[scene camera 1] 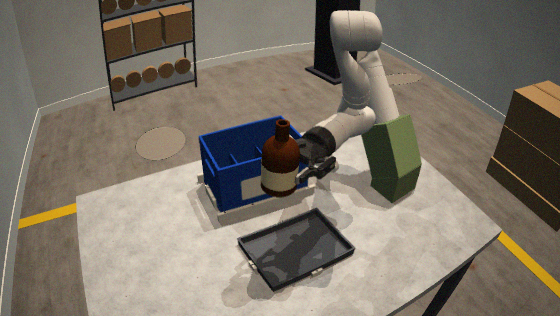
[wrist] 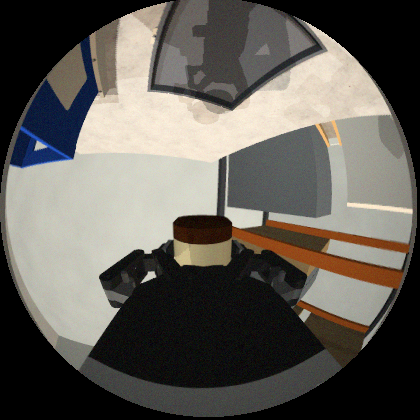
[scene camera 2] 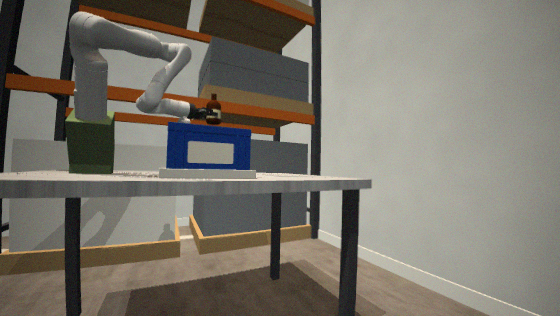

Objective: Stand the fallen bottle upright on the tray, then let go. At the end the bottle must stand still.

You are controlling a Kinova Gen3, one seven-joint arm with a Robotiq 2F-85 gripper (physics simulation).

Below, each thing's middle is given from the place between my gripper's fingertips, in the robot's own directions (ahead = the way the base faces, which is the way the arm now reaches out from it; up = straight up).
Now: the brown bottle (scene camera 1: 280, 157) 40 mm above my hand. Also, from my hand: blue divided crate (scene camera 1: 231, 158): 290 mm to the right, 210 mm below, 120 mm behind.
